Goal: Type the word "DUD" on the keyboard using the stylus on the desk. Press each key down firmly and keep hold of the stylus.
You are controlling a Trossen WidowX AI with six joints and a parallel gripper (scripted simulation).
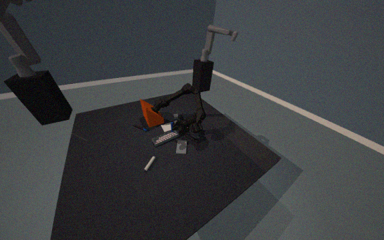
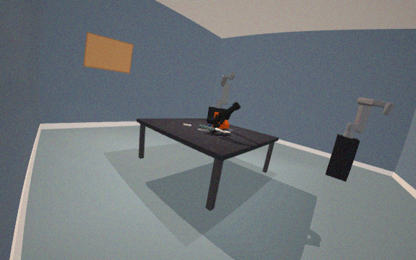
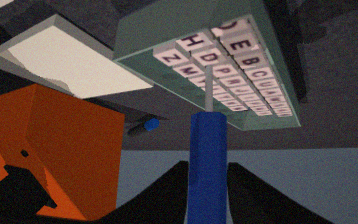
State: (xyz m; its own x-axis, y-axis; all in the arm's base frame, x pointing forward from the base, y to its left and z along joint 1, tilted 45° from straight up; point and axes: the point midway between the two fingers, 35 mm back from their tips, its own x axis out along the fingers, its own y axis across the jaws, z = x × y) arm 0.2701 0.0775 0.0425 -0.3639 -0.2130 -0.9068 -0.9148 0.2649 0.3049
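The d key is 60 mm below my gripper tip. Round my gripper tip: white stylus tip: 50 mm below; u key: 20 mm ahead, 50 mm to the right, 60 mm below; blue stylus: 10 mm below.
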